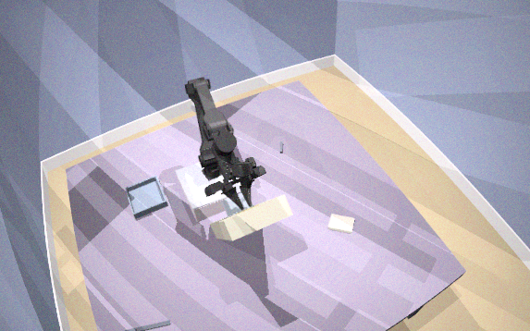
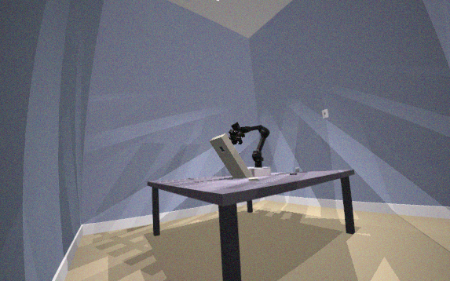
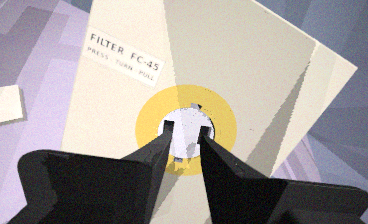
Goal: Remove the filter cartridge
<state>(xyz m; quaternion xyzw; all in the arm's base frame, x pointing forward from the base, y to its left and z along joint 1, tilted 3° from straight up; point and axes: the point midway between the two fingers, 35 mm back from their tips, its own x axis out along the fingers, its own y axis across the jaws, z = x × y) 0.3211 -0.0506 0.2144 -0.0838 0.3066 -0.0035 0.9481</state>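
My gripper tip is 20 mm short of the white round filter cartridge and 10 mm above it. The rest, counted from my gripper tip: thin grey peg (370 mm to the left, 360 mm behind, 270 mm below); small cream block (330 mm to the left, 270 mm below, 90 mm ahead); shallow blue-grey tray (450 mm behind, 260 mm below, 230 mm to the right).
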